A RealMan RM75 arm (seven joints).
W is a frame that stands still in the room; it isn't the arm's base.
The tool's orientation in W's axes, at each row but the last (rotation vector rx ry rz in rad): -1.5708, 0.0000, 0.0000; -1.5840, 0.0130, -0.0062; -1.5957, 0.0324, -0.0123; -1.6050, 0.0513, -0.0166; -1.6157, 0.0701, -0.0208; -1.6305, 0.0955, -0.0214; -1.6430, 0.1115, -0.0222; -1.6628, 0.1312, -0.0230; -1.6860, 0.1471, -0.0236; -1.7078, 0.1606, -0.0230
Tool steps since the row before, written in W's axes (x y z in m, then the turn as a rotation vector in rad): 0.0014, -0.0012, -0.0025, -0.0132, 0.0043, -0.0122; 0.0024, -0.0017, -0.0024, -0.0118, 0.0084, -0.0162; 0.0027, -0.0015, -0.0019, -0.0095, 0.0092, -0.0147; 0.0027, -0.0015, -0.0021, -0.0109, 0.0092, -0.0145; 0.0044, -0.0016, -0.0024, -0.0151, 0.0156, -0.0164; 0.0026, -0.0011, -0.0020, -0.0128, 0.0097, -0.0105; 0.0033, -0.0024, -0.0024, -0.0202, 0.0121, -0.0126; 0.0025, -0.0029, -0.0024, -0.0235, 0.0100, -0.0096; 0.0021, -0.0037, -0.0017, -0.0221, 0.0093, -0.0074; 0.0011, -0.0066, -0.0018, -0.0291, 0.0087, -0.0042
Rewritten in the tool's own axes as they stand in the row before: 0.0014, 0.0025, -0.0012, -0.0132, 0.0122, 0.0043; 0.0024, 0.0024, -0.0016, -0.0118, 0.0161, 0.0085; 0.0028, 0.0019, -0.0014, -0.0096, 0.0146, 0.0093; 0.0028, 0.0021, -0.0013, -0.0110, 0.0144, 0.0092; 0.0046, 0.0023, -0.0012, -0.0155, 0.0162, 0.0155; 0.0028, 0.0019, -0.0008, -0.0130, 0.0105, 0.0094; 0.0036, 0.0024, -0.0019, -0.0205, 0.0129, 0.0113; 0.0029, 0.0025, -0.0024, -0.0237, 0.0103, 0.0086; 0.0026, 0.0019, -0.0032, -0.0224, 0.0081, 0.0078; 0.0020, 0.0026, -0.0061, -0.0295, 0.0057, 0.0060
